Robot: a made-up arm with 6 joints.
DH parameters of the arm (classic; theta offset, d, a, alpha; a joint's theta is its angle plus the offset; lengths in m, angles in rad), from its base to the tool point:
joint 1: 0 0.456 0 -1.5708
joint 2: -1.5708 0 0.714 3.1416
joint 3: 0 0 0 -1.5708
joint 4: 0 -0.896 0 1.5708
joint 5: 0 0.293 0 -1.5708
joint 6: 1.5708 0 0 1.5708
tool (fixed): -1.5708 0 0 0
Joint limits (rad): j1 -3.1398..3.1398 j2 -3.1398..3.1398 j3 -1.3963..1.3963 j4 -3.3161..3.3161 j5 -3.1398..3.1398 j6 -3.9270..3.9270
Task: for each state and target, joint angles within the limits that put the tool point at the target. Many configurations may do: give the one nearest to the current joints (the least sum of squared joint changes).
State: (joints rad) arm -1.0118 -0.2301 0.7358 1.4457 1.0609 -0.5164
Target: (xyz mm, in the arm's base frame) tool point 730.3 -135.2 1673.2
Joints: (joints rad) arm -0.2632 -0.0748 0.1822 1.7752 1.0609 -0.5164
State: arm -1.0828 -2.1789 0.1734 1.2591 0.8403 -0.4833
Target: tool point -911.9 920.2 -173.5
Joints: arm -0.8688 -2.6222 0.2322 1.2149 0.8403 -0.4833
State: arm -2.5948 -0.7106 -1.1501 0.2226 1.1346 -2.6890
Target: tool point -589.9 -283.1 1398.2
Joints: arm -2.2991 -0.3743 -0.2293 0.5365 1.1346 -2.6890
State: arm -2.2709 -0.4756 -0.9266 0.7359 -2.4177 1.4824
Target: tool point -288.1 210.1 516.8
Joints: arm -2.8151 -1.2327 -1.3963 -0.1043 -2.4177 1.4824
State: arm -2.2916 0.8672 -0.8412 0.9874 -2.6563 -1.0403
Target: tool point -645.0 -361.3 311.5
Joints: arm -2.3908 0.3799 -0.9353 0.9270 -2.6563 -1.0403
